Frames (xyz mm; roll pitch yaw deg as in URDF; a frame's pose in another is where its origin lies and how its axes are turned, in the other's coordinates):
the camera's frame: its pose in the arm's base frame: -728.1 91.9 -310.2 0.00 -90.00 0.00
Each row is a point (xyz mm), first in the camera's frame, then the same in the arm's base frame.
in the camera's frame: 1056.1 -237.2 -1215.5
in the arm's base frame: 487.4 -145.3 745.9
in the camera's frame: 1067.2 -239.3 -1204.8
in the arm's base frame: 476.7 -147.4 757.0
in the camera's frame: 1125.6 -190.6 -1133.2
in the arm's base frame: 405.1 -98.7 815.4
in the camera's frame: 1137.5 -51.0 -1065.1
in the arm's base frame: 337.0 40.9 827.3
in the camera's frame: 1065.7 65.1 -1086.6
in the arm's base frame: 358.5 157.0 755.5
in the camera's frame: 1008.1 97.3 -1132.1
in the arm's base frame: 404.0 189.2 697.9
